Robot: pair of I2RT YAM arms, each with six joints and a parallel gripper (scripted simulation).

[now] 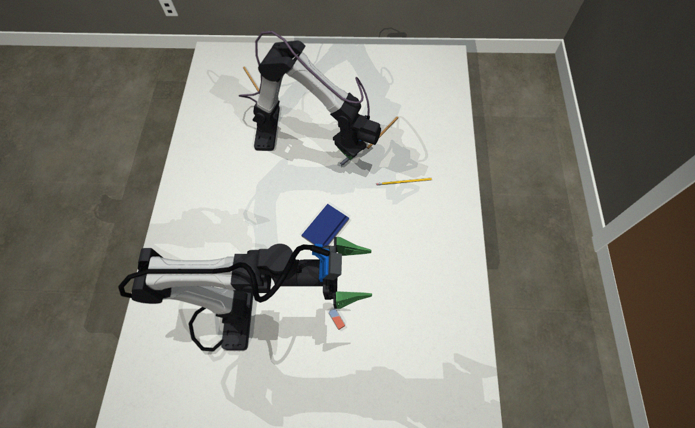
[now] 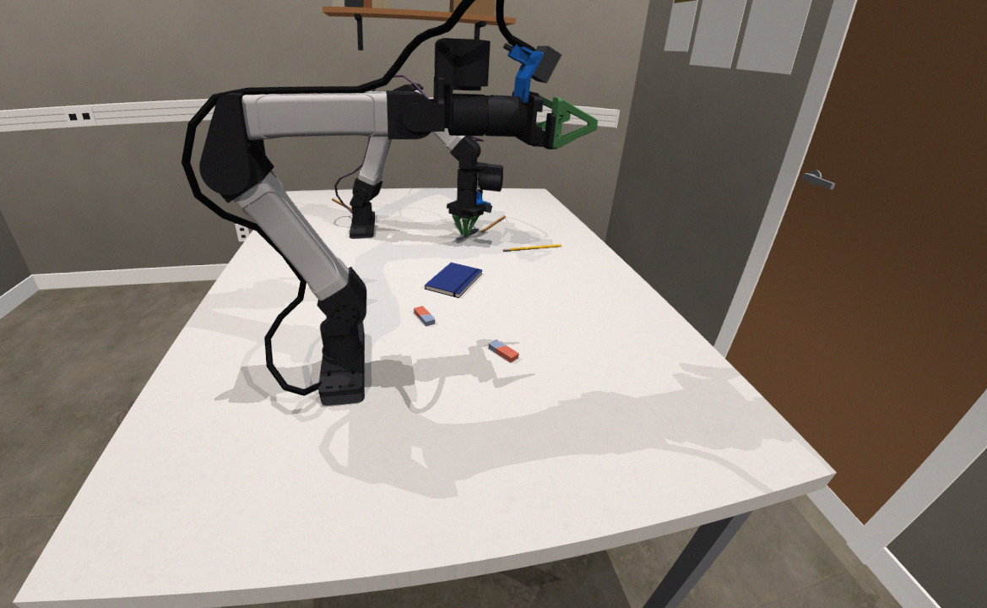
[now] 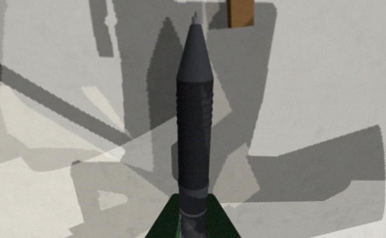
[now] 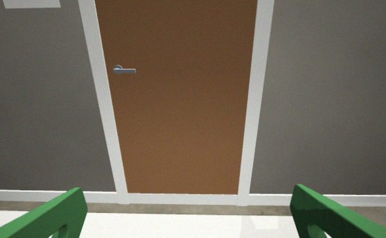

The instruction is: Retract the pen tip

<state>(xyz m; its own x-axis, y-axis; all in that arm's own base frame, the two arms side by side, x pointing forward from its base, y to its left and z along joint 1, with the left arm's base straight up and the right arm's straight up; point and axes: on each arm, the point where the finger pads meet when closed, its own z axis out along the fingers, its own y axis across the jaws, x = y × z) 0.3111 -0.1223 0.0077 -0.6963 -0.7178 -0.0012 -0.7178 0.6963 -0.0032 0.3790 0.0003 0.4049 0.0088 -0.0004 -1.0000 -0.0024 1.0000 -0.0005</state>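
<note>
Now: right hand 60 mm past the dark grey ballpoint pen, 560 mm to the right of it and 420 mm above it. The rest, counted from my right hand: blue notebook 140 mm behind, 280 mm to the left, 420 mm below; yellow pencil 120 mm ahead, 470 mm to the left, 420 mm below.
</note>
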